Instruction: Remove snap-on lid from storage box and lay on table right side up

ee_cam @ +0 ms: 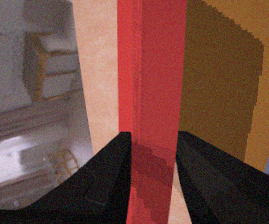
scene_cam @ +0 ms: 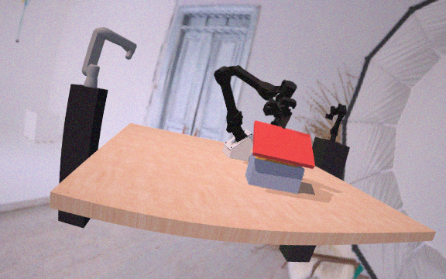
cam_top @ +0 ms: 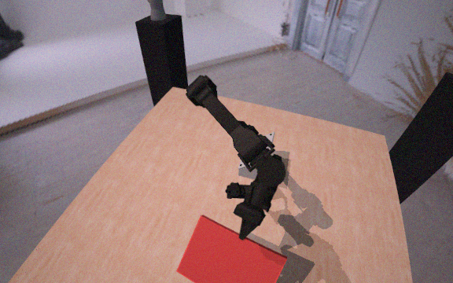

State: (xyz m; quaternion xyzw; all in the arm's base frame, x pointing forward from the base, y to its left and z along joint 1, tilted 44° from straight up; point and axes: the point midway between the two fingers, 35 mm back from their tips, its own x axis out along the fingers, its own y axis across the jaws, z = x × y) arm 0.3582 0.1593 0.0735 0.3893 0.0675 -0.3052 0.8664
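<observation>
Right now the red lid is 70 mm ahead of my gripper tip, 50 mm below it and 10 mm to the right of it. From my gripper tip the other things lie so: grey-blue storage box 170 mm below, 40 mm ahead.
</observation>
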